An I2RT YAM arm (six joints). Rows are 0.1 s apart.
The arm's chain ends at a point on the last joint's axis. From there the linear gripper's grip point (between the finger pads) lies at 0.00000 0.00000 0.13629 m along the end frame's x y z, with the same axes.
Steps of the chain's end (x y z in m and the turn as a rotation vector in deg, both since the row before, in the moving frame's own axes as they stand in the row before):
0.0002 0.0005 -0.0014 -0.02 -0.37 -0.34
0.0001 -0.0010 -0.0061 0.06 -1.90 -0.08
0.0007 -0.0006 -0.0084 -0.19 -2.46 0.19
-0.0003 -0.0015 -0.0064 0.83 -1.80 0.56
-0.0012 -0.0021 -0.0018 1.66 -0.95 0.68
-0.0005 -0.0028 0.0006 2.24 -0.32 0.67
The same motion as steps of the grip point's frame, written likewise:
-0.0007 0.0006 -0.0014 -0.02 -0.37 -0.34
-0.0044 -0.0011 -0.0062 0.06 -1.90 -0.08
-0.0052 -0.0002 -0.0085 -0.19 -2.46 0.19
-0.0046 -0.0035 -0.0065 0.83 -1.80 0.56
-0.0034 -0.0061 -0.0019 1.66 -0.95 0.68
-0.0012 -0.0081 0.0005 2.24 -0.32 0.67

